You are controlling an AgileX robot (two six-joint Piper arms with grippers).
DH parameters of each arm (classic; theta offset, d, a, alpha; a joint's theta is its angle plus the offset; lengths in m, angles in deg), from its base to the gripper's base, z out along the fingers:
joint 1: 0 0.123 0 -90
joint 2: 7.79 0 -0.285 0
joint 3: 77.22 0 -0.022 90
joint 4: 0 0.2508 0 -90
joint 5: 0 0 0.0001 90
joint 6: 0 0.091 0 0
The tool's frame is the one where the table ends.
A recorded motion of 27 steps. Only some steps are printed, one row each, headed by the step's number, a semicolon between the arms.
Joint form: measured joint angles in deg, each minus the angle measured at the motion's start. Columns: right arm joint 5, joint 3, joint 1, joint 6, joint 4, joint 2; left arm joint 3, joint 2, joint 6, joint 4, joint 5, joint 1.
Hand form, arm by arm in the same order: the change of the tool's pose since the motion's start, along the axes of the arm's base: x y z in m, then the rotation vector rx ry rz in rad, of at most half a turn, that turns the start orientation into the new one. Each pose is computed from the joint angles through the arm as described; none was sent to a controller.
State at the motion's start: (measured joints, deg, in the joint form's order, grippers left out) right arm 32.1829 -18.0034 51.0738 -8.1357 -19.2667 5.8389; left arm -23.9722 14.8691 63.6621 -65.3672 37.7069 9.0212
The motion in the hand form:
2: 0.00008 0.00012 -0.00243 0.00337 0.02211 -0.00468; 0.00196 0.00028 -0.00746 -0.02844 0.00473 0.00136
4: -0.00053 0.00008 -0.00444 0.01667 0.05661 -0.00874; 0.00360 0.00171 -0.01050 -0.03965 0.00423 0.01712
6: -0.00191 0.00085 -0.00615 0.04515 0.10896 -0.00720; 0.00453 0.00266 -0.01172 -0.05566 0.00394 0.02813
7: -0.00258 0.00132 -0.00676 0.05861 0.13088 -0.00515; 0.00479 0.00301 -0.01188 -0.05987 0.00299 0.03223
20: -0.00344 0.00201 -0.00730 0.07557 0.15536 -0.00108; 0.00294 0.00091 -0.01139 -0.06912 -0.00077 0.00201
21: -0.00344 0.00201 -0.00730 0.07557 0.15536 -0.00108; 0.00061 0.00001 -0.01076 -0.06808 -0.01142 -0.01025
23: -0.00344 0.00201 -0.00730 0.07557 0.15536 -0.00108; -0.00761 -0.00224 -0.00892 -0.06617 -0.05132 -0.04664
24: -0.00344 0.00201 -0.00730 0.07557 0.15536 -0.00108; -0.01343 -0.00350 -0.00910 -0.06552 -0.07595 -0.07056
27: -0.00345 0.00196 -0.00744 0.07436 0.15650 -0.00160; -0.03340 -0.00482 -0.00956 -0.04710 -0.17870 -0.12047
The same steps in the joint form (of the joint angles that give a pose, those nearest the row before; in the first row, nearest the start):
2: 0.53 0.28 0.00 0.80 0.31 0.00; 1.93 -0.22 1.54 -2.73 -0.86 0.01
4: 1.40 0.38 0.00 1.85 1.29 -0.09; 2.76 -0.22 2.07 -3.60 -2.09 0.00
6: 2.25 0.37 0.00 3.08 3.50 -0.09; 3.19 -0.22 2.06 -4.35 -2.95 -0.01
7: 2.51 0.37 0.00 3.56 4.54 -0.09; 3.29 -0.22 2.07 -4.55 -3.25 -0.01
20: 2.68 0.37 0.01 4.02 5.85 -0.09; 3.32 -0.45 2.20 -5.28 -3.04 -1.39
21: 2.68 0.37 0.01 4.02 5.85 -0.09; 3.32 -1.05 2.20 -5.28 -3.14 -2.17
23: 2.68 0.37 0.01 4.02 5.85 -0.09; 3.41 -3.26 2.23 -5.28 -3.81 -4.79
24: 2.68 0.37 0.01 4.02 5.85 -0.09; 3.71 -4.94 2.23 -5.28 -4.03 -6.31
27: 2.78 0.37 0.00 4.01 5.87 -0.09; 4.49 -11.12 2.96 -4.83 -4.77 -9.81

